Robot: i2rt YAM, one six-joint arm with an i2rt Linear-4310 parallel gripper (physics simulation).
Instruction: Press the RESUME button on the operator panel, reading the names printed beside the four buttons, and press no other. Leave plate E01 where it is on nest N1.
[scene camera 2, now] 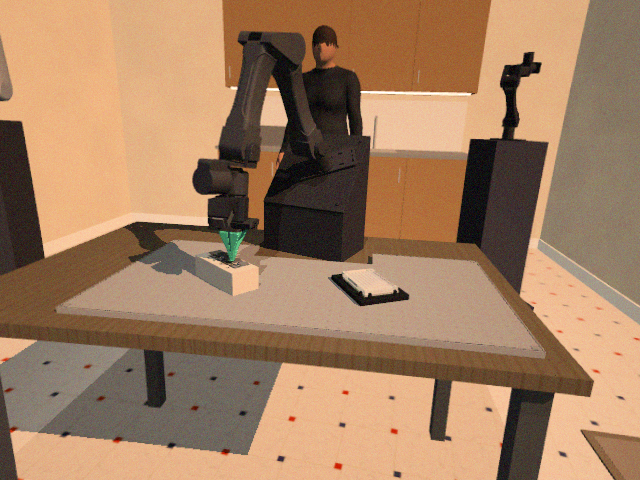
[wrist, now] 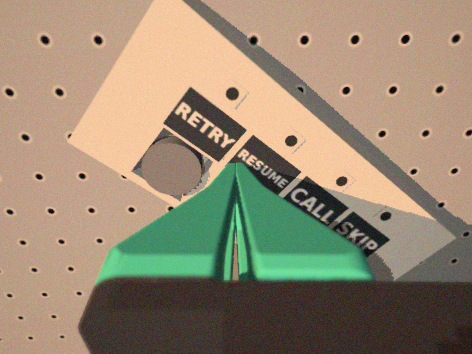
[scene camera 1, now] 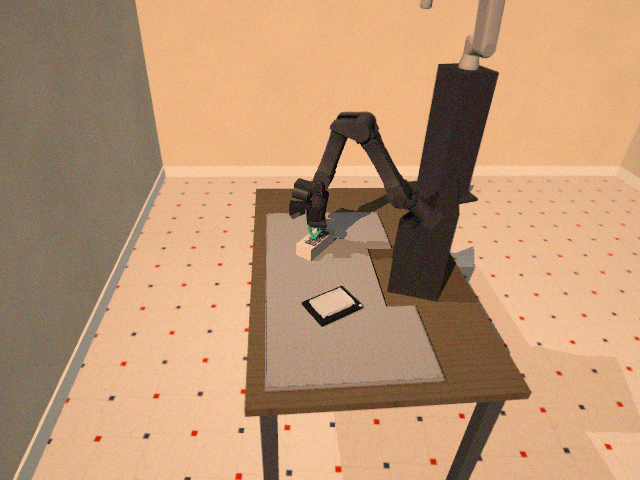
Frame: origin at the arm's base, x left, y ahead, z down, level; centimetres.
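Seen in the pictures: gripper, fingertip midpoint: [scene camera 2: 232, 260] [wrist: 235, 176] [scene camera 1: 313, 238]; arm's base at its link origin: [scene camera 2: 324, 165] [scene camera 1: 428, 217].
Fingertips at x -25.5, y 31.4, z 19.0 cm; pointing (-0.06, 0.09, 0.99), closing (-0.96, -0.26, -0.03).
Pixels of each thing's top centre, then the offset from my fingertips to it. Level surfaces: height alone.
- pale operator panel at its top centre: [wrist: 283, 198] [scene camera 2: 225, 259] [scene camera 1: 315, 236] dx -1.6, dy -1.8, dz +0.3 cm
- labels RETRY at its top centre: [wrist: 205, 126] dx +0.6, dy +2.1, dz +0.6 cm
- RESUME at its top centre: [wrist: 263, 169] dx -1.1, dy -0.3, dz +0.6 cm
- CALL at its top centre: [wrist: 313, 205] dx -2.9, dy -2.7, dz +0.6 cm
- SKIP at its top centre: [wrist: 357, 237] dx -4.6, dy -5.2, dz +0.6 cm
- round button at its top centre: [wrist: 171, 170] dx +2.4, dy +0.8, dz +0.3 cm
- White plate E01 at its top centre: [scene camera 2: 368, 278] [scene camera 1: 332, 300] dx +31.6, dy +4.6, dz +3.2 cm
- black nest N1 at its top centre: [scene camera 2: 368, 280] [scene camera 1: 332, 301] dx +31.6, dy +4.6, dz +3.7 cm
- grey perforated mat at its surface level: dz +5.9 cm
The pale operator panel [scene camera 1: 305, 250] [scene camera 2: 245, 279] [wrist: 131, 65] has labels RETRY [wrist: 204, 124], RESUME [wrist: 263, 168], CALL [wrist: 312, 202] and SKIP [wrist: 358, 235]. The round button [wrist: 171, 166] beside RETRY shows. My gripper [scene camera 1: 314, 237] [scene camera 2: 232, 259] [wrist: 235, 176] is shut and empty, its green tips low over the panel at the lower left edge of the RESUME label in the wrist view. The fingers hide the RESUME and CALL buttons and most of the SKIP button. Whether the tips touch a button, I cannot tell. White plate E01 [scene camera 1: 333, 301] [scene camera 2: 370, 282] lies on black nest N1 [scene camera 1: 322, 322] [scene camera 2: 385, 299].
The panel and nest stand apart on a grey perforated mat [scene camera 1: 310, 361] [scene camera 2: 444, 325] on the wooden table [scene camera 1: 465, 341] [scene camera 2: 310, 351]. The dark arm pedestal [scene camera 1: 421, 263] [scene camera 2: 315, 227] stands at the table's side. A person [scene camera 2: 333, 98] stands behind it.
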